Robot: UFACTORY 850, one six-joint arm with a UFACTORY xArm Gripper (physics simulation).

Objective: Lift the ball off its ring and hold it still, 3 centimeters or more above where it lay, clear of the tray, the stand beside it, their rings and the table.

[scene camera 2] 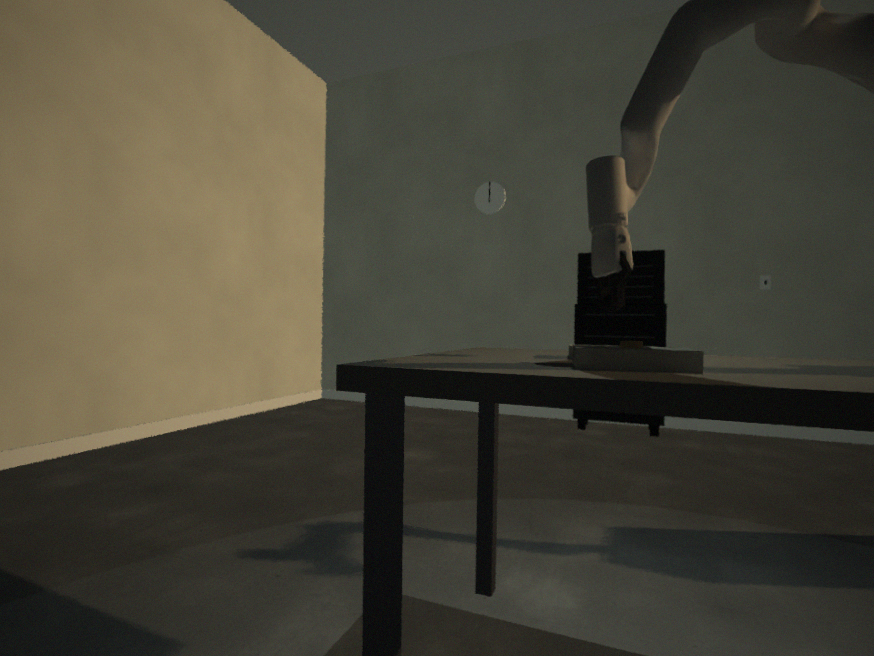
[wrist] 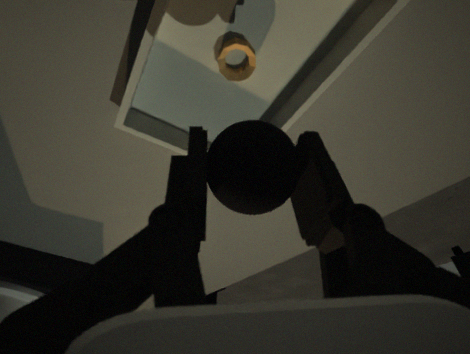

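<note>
The dark ball is held between the two fingertips of my gripper, which is shut on it. In the wrist view the orange ring stands in the tray, apart from the ball, with its opening bare. In scene camera 2 the gripper is above the tray, with a gap between fingertips and tray; the ball is too dark to make out there against the black cabinet. The top of the ring shows just over the tray wall. The stand beside the tray cannot be made out.
The tray rests on the table, near its front edge in scene camera 2. The black cabinet is behind the table. A round clock hangs on the back wall. Shadows fall across the tray floor and the table top.
</note>
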